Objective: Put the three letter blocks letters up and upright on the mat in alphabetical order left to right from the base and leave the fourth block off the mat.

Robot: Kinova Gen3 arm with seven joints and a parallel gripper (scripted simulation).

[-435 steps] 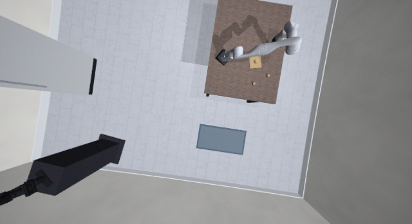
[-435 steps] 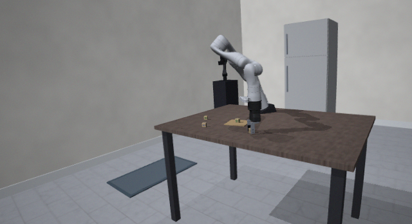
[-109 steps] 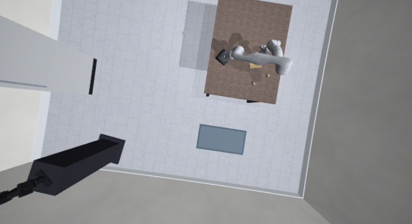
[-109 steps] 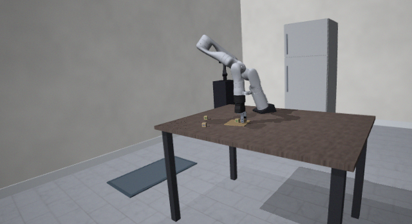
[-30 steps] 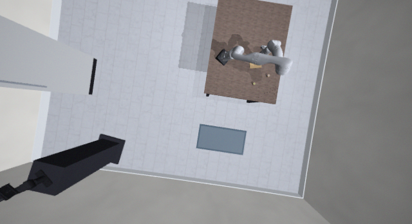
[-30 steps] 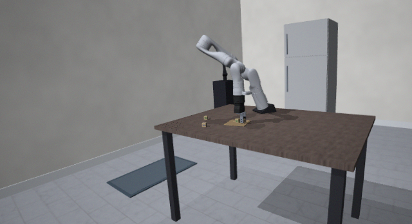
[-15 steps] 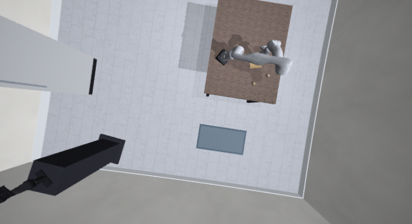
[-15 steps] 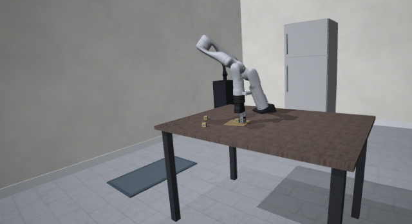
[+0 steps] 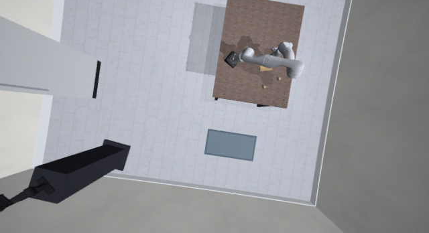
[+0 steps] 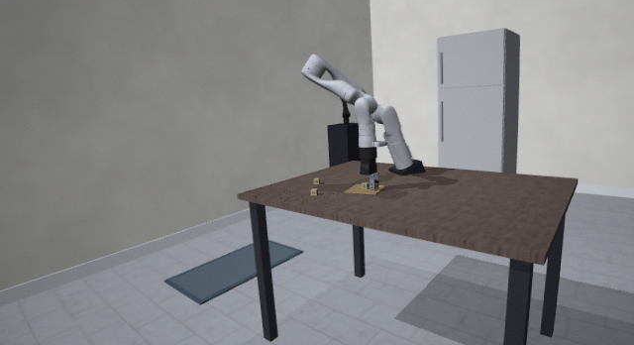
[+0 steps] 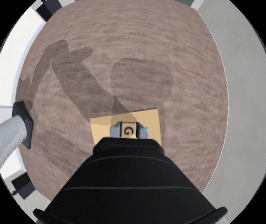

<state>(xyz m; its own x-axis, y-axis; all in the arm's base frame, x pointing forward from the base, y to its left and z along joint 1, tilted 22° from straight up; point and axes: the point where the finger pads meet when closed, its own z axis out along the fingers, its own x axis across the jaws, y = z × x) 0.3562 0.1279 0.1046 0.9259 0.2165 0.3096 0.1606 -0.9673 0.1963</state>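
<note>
My gripper is now 40 mm to the left of the mat, 20 mm above it and 10 mm short of it. The rest, counted from my hand: tan block (200 mm ahead, 160 mm to the right, 10 mm below).
</note>
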